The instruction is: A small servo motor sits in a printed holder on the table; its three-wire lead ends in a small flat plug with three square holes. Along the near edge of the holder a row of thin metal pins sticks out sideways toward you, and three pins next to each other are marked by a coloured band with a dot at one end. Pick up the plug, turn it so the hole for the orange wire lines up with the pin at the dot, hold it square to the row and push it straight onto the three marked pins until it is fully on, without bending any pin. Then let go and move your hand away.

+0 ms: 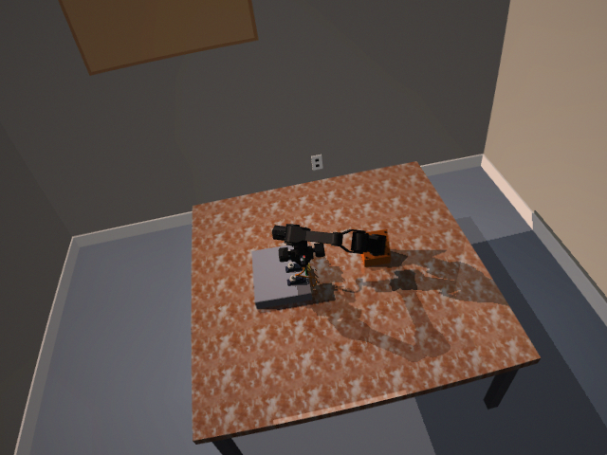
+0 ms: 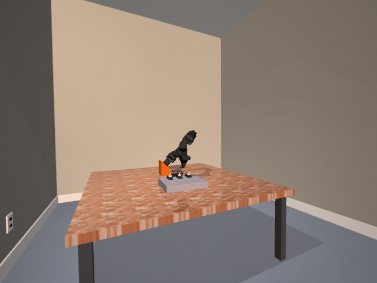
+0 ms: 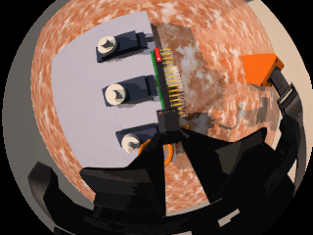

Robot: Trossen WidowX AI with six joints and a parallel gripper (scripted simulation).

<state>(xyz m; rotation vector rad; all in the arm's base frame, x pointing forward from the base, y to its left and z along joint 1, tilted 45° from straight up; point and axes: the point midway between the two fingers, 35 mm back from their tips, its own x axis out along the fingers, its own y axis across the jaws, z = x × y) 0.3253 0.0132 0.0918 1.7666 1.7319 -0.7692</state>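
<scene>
The red mark is 1 cm behind my gripper tip, 9 cm to the right of it and 4 cm below it. The rest, counted from my gripper tip: grey printed holder: 15 cm ahead, 4 cm to the right, 9 cm below.
</scene>
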